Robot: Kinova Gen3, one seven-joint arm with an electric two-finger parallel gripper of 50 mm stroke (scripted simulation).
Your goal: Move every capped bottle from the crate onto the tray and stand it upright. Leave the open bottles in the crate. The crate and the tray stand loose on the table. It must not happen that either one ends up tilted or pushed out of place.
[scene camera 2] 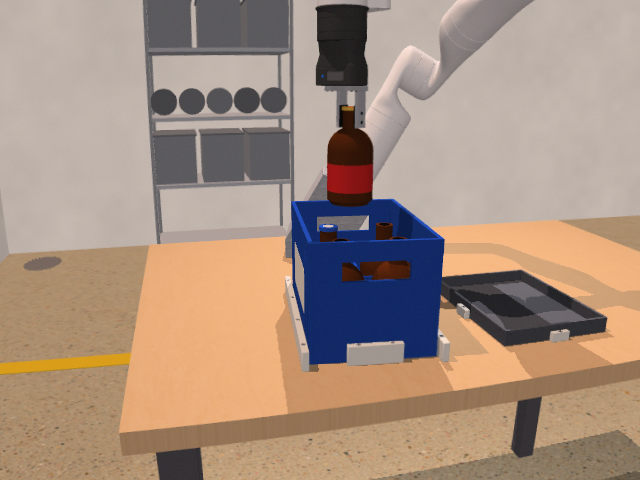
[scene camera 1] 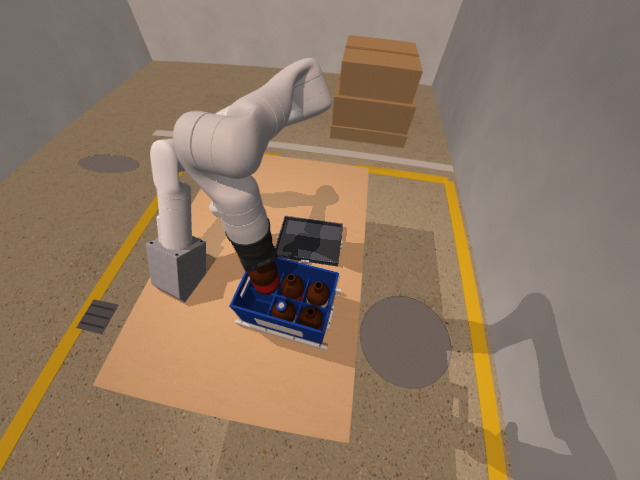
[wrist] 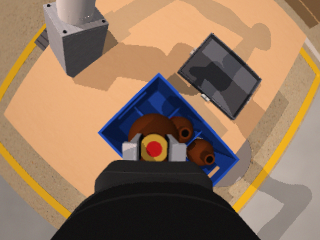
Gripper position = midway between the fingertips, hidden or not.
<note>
In view: my gripper point(scene camera 2: 350, 127), a blue crate point(scene camera 2: 336, 313) and a dark tray point(scene camera 2: 524, 306).
The blue crate is seen too in scene camera 1 point(scene camera 1: 250, 301) and in the wrist view point(wrist: 166, 100). The dark tray also shows in scene camera 1 point(scene camera 1: 318, 241) and in the wrist view point(wrist: 223, 76). My gripper also shows in scene camera 1 point(scene camera 1: 260, 263) and in the wrist view point(wrist: 153, 142).
</note>
